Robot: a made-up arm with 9 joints.
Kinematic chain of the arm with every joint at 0, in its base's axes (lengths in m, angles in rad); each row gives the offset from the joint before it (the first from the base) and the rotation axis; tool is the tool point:
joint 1: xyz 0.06 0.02 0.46 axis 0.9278 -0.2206 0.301
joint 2: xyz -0.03 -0.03 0 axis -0.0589 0.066 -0.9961
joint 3: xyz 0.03 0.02 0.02 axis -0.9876 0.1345 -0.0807
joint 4: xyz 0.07 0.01 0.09 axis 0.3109 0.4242 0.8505
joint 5: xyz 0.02 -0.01 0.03 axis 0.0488 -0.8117 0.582
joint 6: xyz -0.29 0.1 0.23 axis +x
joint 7: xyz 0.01 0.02 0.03 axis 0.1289 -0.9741 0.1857
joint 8: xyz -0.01 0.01 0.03 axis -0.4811 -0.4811 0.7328
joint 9: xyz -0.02 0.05 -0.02 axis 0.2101 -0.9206 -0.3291
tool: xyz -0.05 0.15 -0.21
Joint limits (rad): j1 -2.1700..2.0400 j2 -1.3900..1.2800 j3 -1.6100..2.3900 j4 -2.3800..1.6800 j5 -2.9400..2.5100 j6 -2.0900..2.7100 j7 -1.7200..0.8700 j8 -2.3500..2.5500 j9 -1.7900..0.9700
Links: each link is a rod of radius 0.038 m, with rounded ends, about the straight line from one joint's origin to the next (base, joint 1, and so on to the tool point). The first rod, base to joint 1, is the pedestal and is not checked.
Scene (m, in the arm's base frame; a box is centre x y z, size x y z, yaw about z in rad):
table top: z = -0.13
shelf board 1: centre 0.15 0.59 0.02 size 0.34 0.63 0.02 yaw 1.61
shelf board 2: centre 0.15 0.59 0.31 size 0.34 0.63 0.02 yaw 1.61
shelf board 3: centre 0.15 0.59 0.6 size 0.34 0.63 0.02 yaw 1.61
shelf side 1: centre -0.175 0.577 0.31 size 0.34 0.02 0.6 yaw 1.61
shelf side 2: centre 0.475 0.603 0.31 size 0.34 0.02 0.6 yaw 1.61
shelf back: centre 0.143 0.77 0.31 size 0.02 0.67 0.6 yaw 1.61
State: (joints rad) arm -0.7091 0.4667 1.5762 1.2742 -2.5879 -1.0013 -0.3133 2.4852 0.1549
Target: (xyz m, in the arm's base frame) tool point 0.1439 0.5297 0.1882
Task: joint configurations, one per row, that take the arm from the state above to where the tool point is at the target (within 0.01 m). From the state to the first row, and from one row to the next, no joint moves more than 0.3 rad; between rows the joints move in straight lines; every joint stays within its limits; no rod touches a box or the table.
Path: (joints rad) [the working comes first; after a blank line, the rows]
Joints at the target: -0.3054 -0.5161 1.1387 1.4384 -2.0892 -0.9653 -1.1559 2.0947 0.4077
Straight joint move there: clear.

1: -0.6082 0.2210 1.4668 1.3152 -2.4632 -0.9923 -0.5239 2.3876 0.2181
2: -0.5072 -0.0247 1.3575 1.3563 -2.3386 -0.9833 -0.7346 2.2899 0.2813
3: -0.4063 -0.2704 1.2481 1.3973 -2.2139 -0.9743 -0.9452 2.1923 0.3445
4: -0.3054 -0.5161 1.1387 1.4384 -2.0892 -0.9653 -1.1559 2.0947 0.4077

